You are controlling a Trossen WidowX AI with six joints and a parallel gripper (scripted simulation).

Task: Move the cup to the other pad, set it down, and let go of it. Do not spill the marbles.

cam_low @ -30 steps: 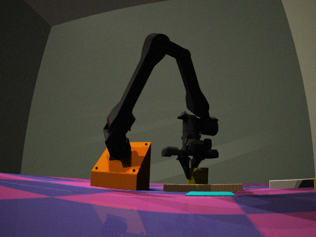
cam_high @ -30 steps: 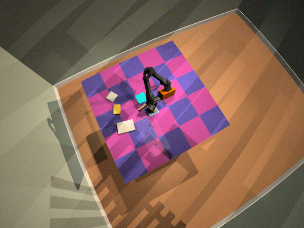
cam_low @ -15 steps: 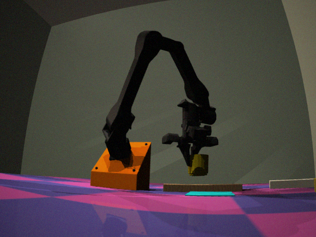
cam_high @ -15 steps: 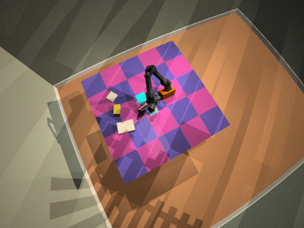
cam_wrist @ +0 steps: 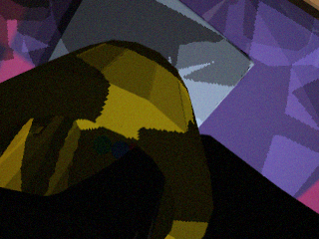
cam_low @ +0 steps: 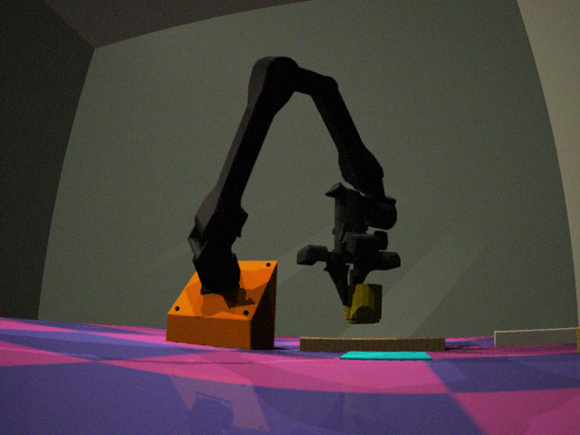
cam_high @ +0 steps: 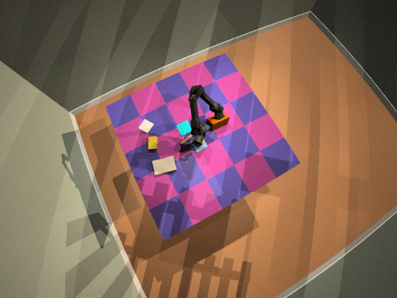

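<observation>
My gripper tip is now 180 mm to the left of the teal pad, 90 mm above it and 50 mm short of it. Round my gripper tip: wooden bar: 90 mm to the right, 80 mm below, 40 mm ahead; yellow cup: 20 mm ahead, 10 mm to the left; pale blue pad: 90 mm below, 30 mm ahead, 10 mm to the left.
</observation>
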